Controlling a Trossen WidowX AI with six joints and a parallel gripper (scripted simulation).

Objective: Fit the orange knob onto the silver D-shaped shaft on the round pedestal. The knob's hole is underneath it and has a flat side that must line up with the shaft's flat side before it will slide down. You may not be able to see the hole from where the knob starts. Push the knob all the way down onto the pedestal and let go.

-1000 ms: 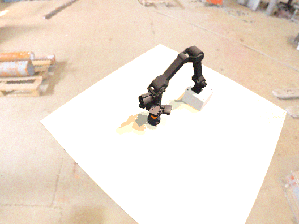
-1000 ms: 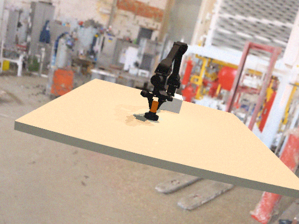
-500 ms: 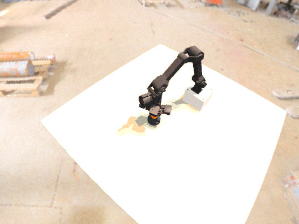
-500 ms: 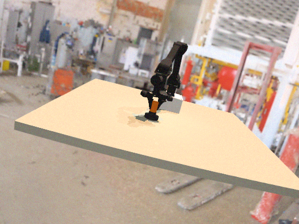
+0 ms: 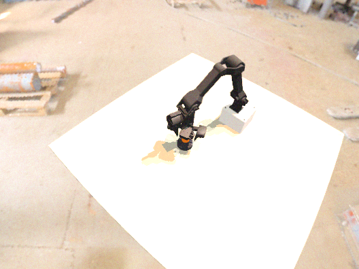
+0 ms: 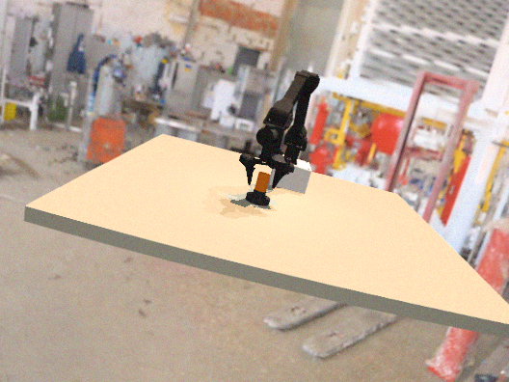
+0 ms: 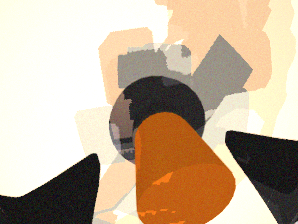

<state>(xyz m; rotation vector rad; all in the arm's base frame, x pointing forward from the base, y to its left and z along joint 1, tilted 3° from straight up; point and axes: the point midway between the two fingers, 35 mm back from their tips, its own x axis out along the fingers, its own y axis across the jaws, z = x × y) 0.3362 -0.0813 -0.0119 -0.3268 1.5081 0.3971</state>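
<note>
The orange knob is 3 cm above my gripper tip. From my gripper tip the other things lie so: dark round pedestal: 2 cm below.
</note>
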